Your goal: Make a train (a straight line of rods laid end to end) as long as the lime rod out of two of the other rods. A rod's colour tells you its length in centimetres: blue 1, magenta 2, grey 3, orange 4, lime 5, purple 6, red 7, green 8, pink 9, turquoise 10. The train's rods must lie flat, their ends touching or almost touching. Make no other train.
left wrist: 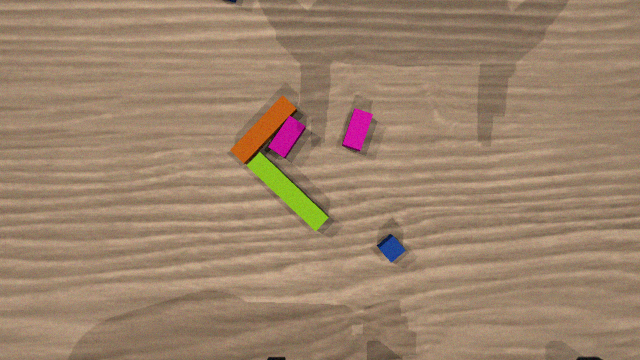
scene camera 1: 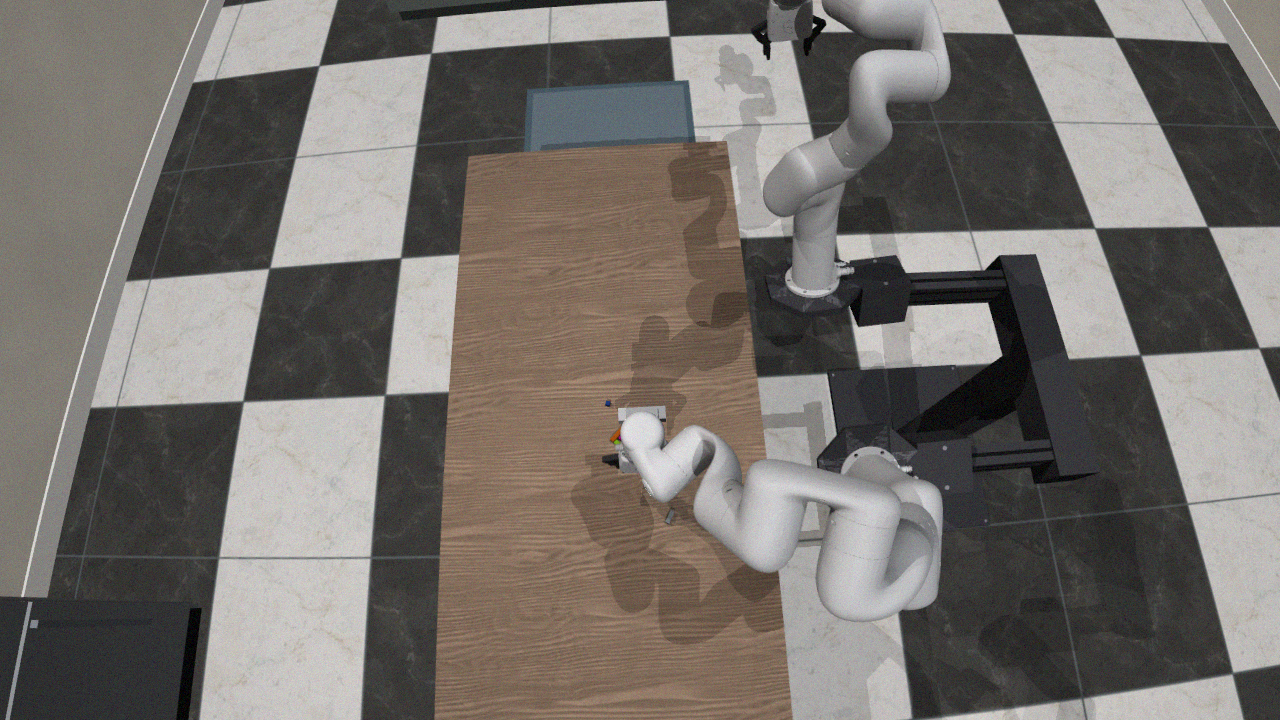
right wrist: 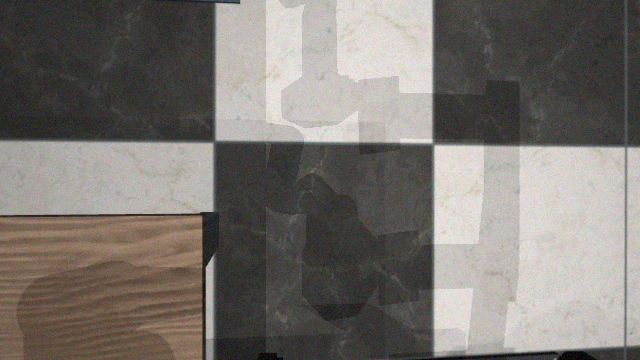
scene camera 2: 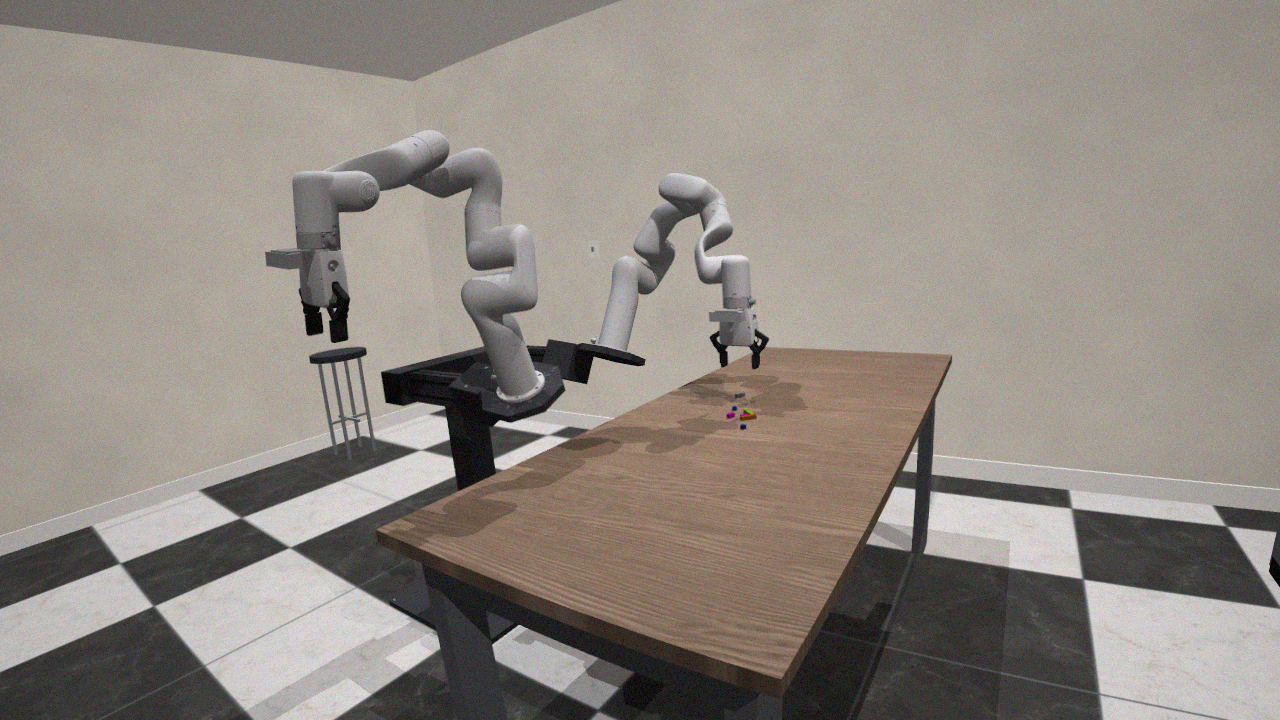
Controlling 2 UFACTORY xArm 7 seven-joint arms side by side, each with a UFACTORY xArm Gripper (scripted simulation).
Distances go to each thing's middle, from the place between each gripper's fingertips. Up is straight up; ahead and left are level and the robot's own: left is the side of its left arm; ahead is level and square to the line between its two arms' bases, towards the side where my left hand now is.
The lime rod (left wrist: pixel 295 198) lies 4 cm ahead of my left hand (scene camera 2: pixel 739 367), 7 cm to the right of it and 12 cm below it. From my left hand the other things lie so: orange rod (left wrist: pixel 270 123): 5 cm ahead, 10 cm to the right, 12 cm below.
Right now my right hand (scene camera 2: pixel 327 337) is 76 cm to the right of the orange rod, 54 cm short of it and 35 cm above it. From my right hand the other things lie so: lime rod (79 cm to the left, 53 cm ahead, 35 cm below).
